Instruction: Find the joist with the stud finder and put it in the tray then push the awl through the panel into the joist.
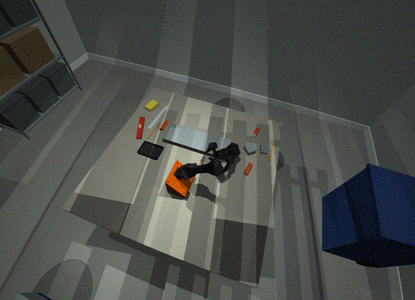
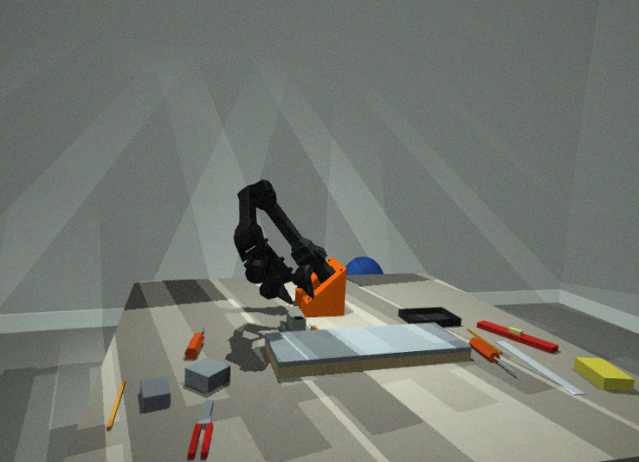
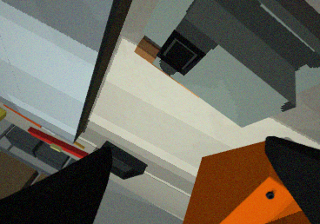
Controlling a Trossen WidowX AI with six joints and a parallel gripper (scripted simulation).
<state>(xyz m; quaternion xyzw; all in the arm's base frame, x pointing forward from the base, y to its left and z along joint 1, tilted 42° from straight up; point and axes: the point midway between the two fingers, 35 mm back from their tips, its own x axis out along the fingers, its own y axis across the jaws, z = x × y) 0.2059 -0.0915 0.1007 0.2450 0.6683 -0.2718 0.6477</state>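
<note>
My gripper tip is 5 cm above the stud finder, 2 cm to the left of it and 2 cm short of it. The rest, counted from my gripper tip: awl 9 cm below, 4 cm to the left, 1 cm behind; ruler 59 cm to the left, 25 cm ahead, 10 cm below; black tray 44 cm to the left, 8 cm below, 8 cm behind.
</note>
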